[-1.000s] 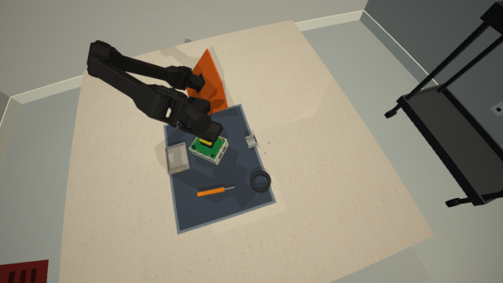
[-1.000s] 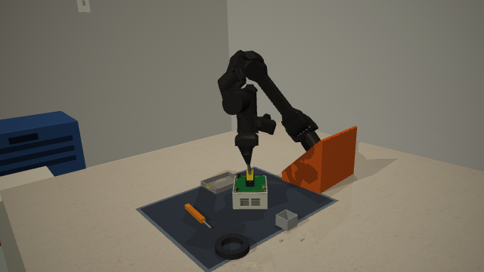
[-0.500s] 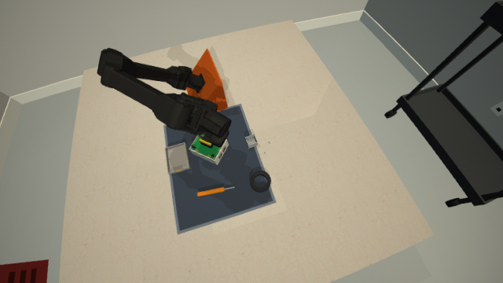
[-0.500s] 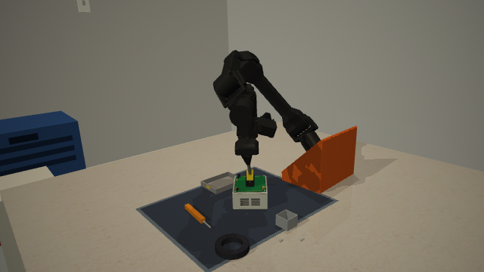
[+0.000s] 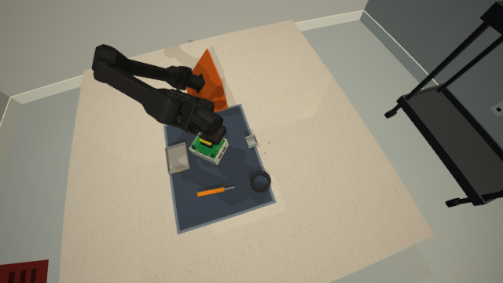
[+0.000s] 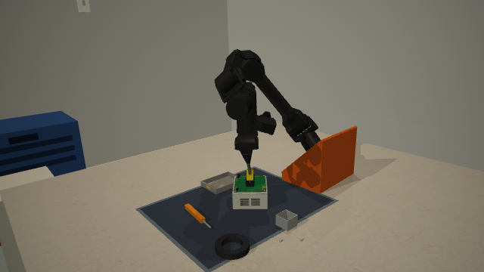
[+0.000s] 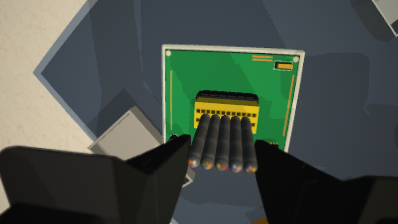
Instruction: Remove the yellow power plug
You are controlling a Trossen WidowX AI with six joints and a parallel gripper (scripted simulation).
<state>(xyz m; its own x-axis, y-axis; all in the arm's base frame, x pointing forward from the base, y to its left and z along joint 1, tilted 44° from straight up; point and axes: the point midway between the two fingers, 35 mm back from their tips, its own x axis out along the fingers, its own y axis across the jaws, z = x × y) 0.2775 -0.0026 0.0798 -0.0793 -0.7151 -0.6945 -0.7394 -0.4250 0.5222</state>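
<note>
Right now the yellow power plug is 40 mm below my gripper tip. Also, from my gripper tip: dark mat: 120 mm below, 50 mm ahead.
</note>
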